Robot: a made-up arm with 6 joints.
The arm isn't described. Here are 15 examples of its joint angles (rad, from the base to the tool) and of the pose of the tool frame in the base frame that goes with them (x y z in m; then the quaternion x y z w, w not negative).
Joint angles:
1: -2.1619 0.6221 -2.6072 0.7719 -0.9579 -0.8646
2: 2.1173 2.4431 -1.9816 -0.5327 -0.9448 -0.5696
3: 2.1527 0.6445 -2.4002 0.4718 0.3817 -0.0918
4: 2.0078 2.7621 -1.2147 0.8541 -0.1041 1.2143
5: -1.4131 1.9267 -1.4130 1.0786 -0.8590 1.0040
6: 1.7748 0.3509 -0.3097 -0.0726 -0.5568 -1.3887
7: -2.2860 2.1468 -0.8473 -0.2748 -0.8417 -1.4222
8: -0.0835 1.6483 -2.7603 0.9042 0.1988 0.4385
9: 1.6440 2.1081 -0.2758 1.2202 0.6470 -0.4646
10: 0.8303 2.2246 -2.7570 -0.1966 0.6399 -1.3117
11: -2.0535 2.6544 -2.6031 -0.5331 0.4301 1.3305
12: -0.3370 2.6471 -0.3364 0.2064 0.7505 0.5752
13: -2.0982 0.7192 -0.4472 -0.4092 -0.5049 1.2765
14: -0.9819 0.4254 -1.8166 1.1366 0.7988 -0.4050
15: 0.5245 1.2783 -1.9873 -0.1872 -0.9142 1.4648
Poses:
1: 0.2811 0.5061 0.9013 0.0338 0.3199 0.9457 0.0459
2: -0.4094 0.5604 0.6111 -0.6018 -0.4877 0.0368 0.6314
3: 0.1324 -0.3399 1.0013 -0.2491 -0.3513 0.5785 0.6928
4: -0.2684 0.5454 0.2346 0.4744 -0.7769 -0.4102 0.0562
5: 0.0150 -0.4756 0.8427 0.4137 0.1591 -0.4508 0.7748
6: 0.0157 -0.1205 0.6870 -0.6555 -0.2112 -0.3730 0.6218
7: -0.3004 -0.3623 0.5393 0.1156 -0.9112 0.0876 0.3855
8: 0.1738 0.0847 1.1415 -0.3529 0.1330 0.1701 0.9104
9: -0.1508 0.3108 0.5303 0.6026 -0.4801 -0.3534 0.5305
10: 0.4171 0.4621 0.7758 -0.8504 0.1075 -0.4930 0.1492
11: -0.3317 -0.6381 0.5036 0.5351 0.6114 -0.4227 0.4015
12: 0.2607 0.0206 0.4107 -0.2435 -0.6711 -0.5145 0.4749
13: 0.0878 0.0265 0.7724 0.2307 0.5912 -0.5547 0.5380
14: -0.1044 0.4318 0.8755 -0.5449 0.4160 -0.4029 0.6064
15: -0.0387 0.0803 1.1027 -0.3433 -0.2665 0.3242 0.8402
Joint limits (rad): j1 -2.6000..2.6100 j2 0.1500..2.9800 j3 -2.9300..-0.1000 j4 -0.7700..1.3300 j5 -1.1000..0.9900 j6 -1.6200..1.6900
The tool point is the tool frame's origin. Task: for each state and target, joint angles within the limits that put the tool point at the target. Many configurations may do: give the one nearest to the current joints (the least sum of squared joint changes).
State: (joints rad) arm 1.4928 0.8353 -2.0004 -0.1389 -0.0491 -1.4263
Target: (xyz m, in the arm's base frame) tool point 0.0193 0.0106 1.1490
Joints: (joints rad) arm 1.5941 1.2613 -2.6256 -0.5088 -0.0124 -1.5662
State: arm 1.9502 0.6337 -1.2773 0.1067 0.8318 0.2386
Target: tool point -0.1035 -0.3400 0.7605
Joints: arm 1.5683 0.1531 -1.5369 0.3754 0.8030 0.2680
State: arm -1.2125 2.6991 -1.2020 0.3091 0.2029 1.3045
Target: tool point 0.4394 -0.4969 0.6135
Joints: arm -0.9306 2.3806 -1.8805 0.4489 -0.0546 1.3225
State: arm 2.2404 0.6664 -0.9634 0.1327 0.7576 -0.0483
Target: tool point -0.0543 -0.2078 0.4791
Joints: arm 1.6453 0.1500 -0.3122 0.1220 0.9097 -0.0571
